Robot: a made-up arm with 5 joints.
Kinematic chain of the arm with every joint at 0, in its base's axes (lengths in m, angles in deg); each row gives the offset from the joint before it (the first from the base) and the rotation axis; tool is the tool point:
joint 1: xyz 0 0 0.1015 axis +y
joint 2: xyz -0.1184 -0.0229 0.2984 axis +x
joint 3: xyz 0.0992 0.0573 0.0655 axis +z
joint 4: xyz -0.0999 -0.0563 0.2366 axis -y
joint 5: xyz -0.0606 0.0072 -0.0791 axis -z
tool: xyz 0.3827 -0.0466 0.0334
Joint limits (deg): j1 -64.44..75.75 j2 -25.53..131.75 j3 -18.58..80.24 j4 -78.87..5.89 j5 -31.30..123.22
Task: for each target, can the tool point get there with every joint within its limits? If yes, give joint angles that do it. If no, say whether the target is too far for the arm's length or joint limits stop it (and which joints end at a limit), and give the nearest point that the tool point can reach.
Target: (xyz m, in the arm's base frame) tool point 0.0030 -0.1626 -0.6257
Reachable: no: joint limits stop it (at a limit: joint 1, joint 2, joint 5) | nearest point -0.0503 -0.1918 -0.3719 | short by 0.261 m
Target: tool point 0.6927 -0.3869 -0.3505
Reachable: no: joint limits stop it (at a limit: joint 1, joint 3, joint 4) | nearest point 0.6215 -0.3653 -0.1331 | short by 0.230 m
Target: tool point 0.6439 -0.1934 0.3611
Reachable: yes | joints 40.67 -13.51 65.77 -38.05 74.83
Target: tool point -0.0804 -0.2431 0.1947
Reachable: yes | joints 40.34 79.36 -6.14 -55.83 52.58
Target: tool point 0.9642 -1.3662 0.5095
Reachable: no: too far | nearest point 0.5838 -0.6241 0.3485 | short by 0.849 m
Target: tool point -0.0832 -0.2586 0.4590
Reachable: yes | joints -38.15 26.53 21.66 -33.45 33.57
